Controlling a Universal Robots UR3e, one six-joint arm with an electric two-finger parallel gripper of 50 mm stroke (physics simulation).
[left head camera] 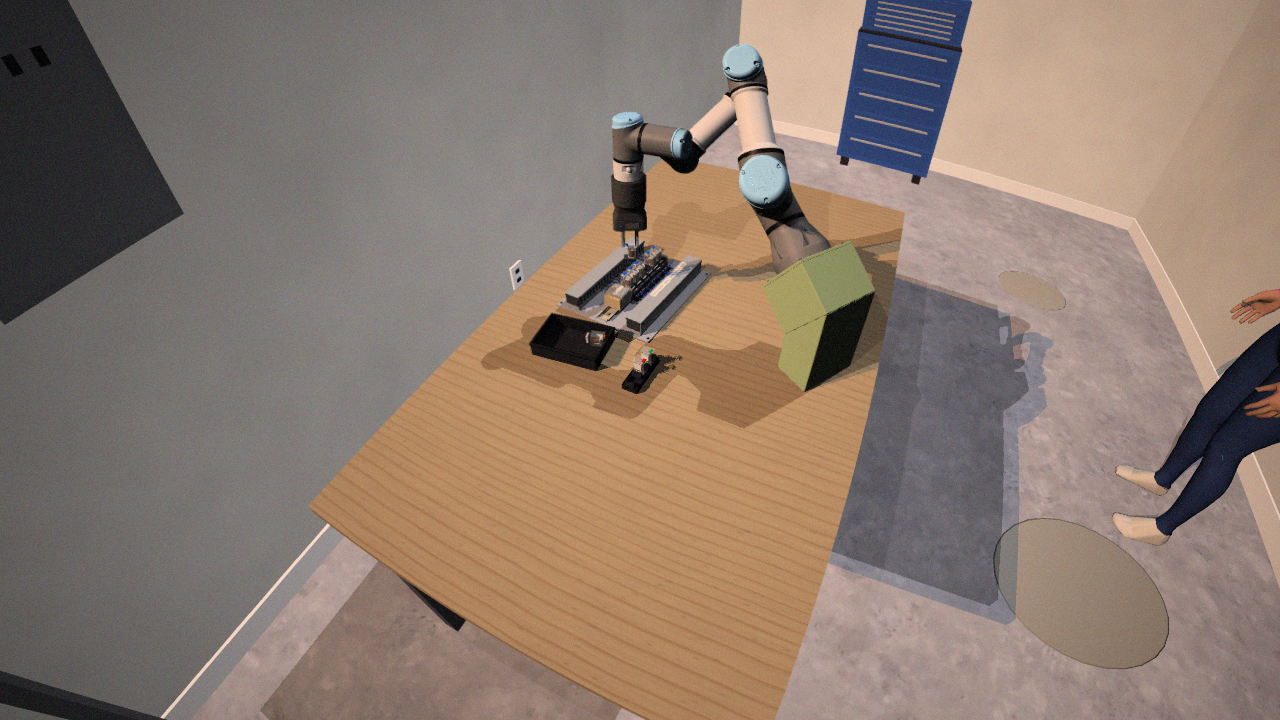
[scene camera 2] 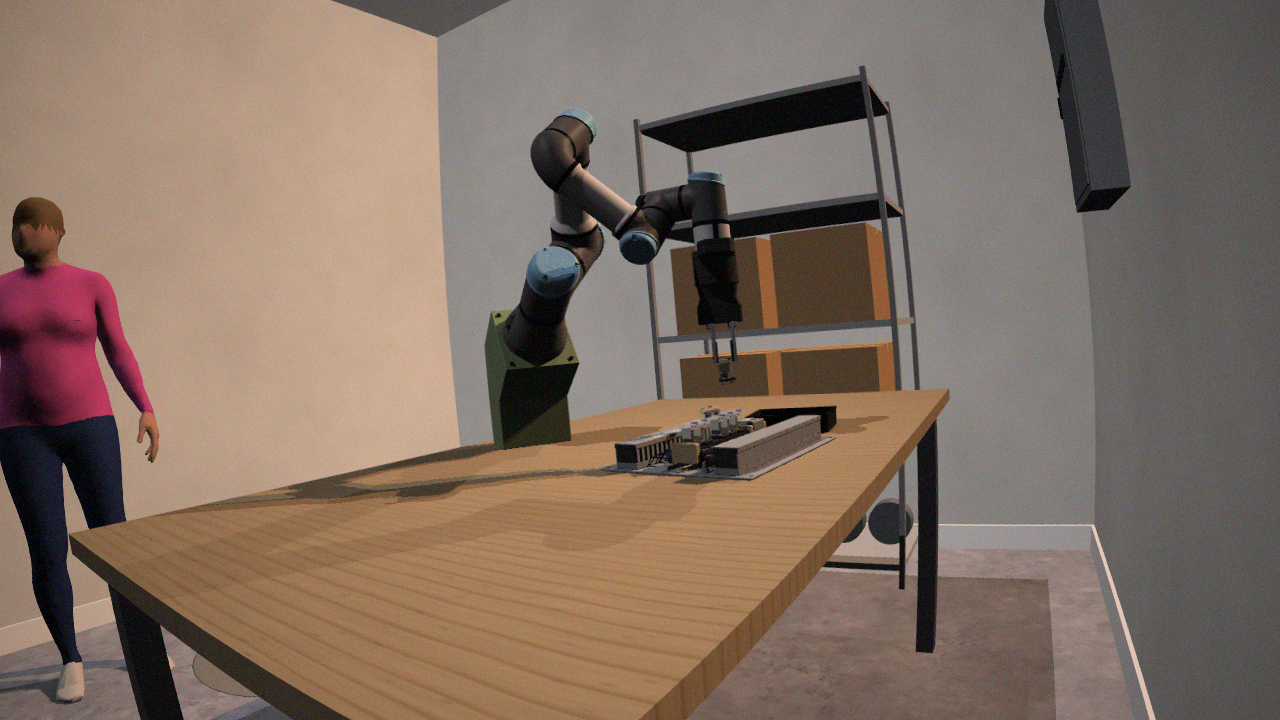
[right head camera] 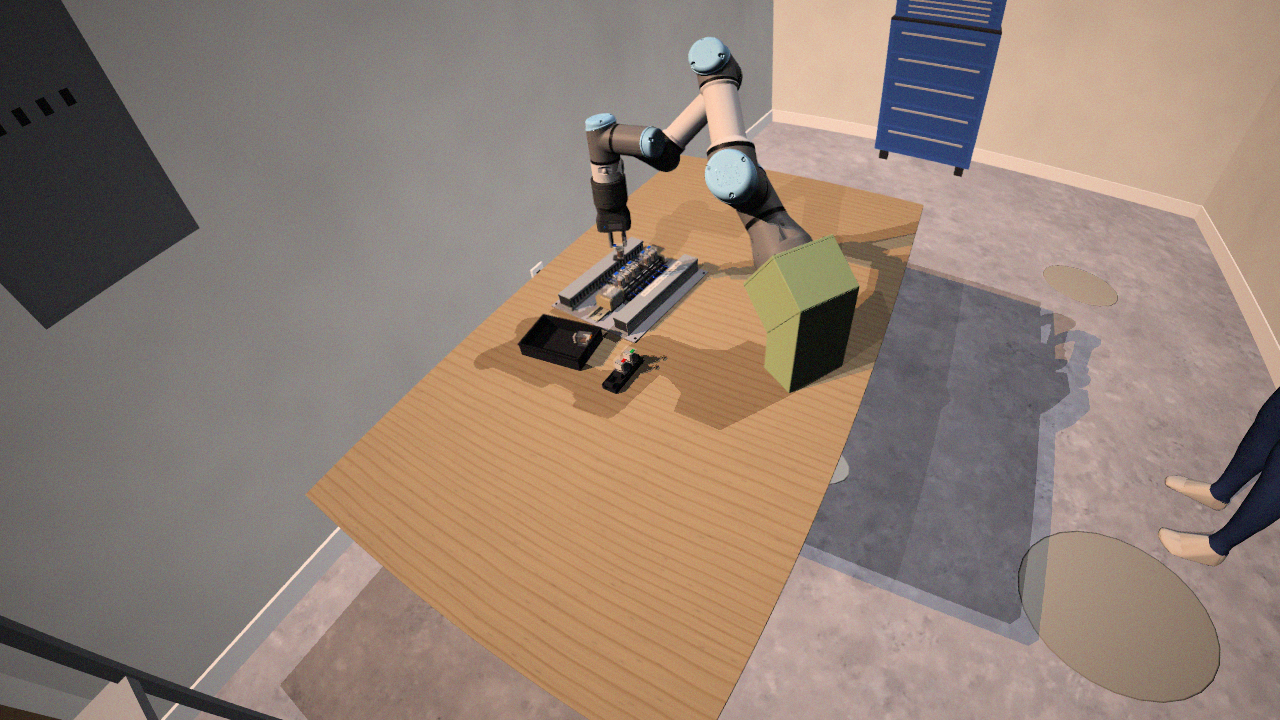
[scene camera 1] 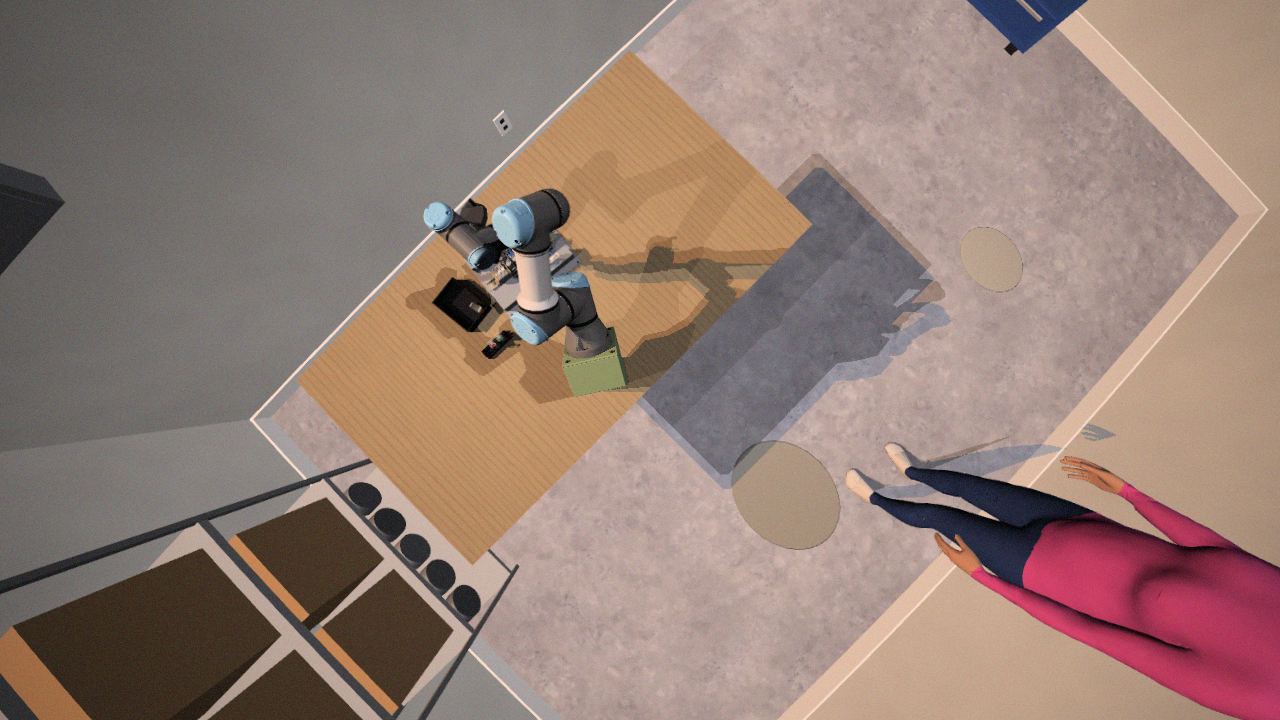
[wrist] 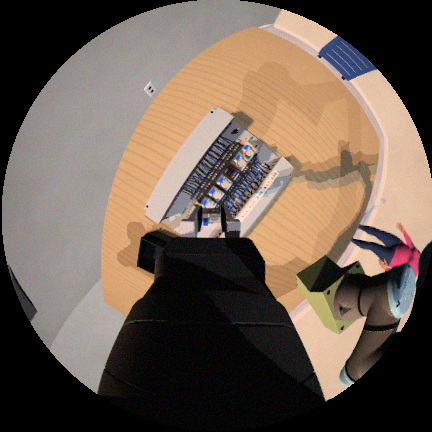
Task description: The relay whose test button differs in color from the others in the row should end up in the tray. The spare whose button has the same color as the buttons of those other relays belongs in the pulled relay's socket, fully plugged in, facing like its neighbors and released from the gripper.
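Places are measured from the arm's base along level axes (x left, y down, z back), in millimetres.
Where they show: gripper, fingertip midpoint: (left head camera: 630,244) (scene camera 2: 725,361) (right head camera: 618,244) (scene camera 1: 499,253) (wrist: 211,213); arm's base, origin of the base link: (left head camera: 805,263) (scene camera 2: 534,336) (right head camera: 786,259) (scene camera 1: 589,344) (wrist: 352,297).
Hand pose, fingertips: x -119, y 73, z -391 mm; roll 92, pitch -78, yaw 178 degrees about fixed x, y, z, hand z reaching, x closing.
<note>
Each offset is from my fingertips to the top centre of the thing.
My gripper (wrist: 211,213) (scene camera 2: 724,356) (left head camera: 631,243) (right head camera: 617,243) is shut on a clear relay with a blue button {dx +10, dy -6, dz +1 mm} (wrist: 206,221) and holds it upright above the relay panel. In the wrist view, blue-buttoned relays {dx -44, dy +82, dz +13 mm} (wrist: 221,181) {dx -94, dy +82, dz +34 mm} (wrist: 238,159) stand in the row, with a dark empty socket {dx -56, dy +119, dz +18 mm} (wrist: 231,172) between these two. The black tray {dx +207, dy +116, dz -98 mm} (left head camera: 559,356) (right head camera: 547,356) holds one relay {dx +191, dy +121, dz -48 mm} (left head camera: 595,337) (right head camera: 581,337) lying inside; its button color is too small to tell. The black spare holder {dx +272, dy +129, dz +69 mm} (left head camera: 633,382) (right head camera: 614,383) bears a red-buttoned and a green-buttoned relay. The held relay's pins point down in scene camera 2.
Long grey ducts {dx -63, dy +109, dz -76 mm} (wrist: 192,162) (scene camera 2: 768,445) flank the row on the panel. The green robot pedestal (left head camera: 816,308) (right head camera: 801,308) stands to the right of the tray and holder. The grey wall (left head camera: 402,179) runs along the table's far side. A person (scene camera 1: 1154,573) stands away from the table.
</note>
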